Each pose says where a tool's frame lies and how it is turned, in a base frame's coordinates. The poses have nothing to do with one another.
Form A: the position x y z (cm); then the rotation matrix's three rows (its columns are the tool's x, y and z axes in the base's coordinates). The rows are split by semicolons.
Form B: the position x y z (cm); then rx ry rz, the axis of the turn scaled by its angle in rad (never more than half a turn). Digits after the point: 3 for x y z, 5 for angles.
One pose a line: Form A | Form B
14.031 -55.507 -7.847; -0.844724 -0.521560 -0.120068; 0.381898 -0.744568 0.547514; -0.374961 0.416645 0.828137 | 14.031 -55.507 -7.847 -0.36561 0.71209 2.52398
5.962 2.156 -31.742; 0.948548 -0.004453 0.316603; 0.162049 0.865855 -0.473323; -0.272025 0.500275 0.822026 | 5.962 2.156 -31.742 0.51862 0.31355 0.08869
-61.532 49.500 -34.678; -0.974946 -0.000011 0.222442; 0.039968 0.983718 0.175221; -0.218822 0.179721 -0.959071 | -61.532 49.500 -34.678 0.02964 2.90614 0.26329
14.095 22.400 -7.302; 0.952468 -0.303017 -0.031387; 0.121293 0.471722 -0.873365; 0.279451 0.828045 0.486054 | 14.095 22.400 -7.302 1.04929 -0.19170 0.26168
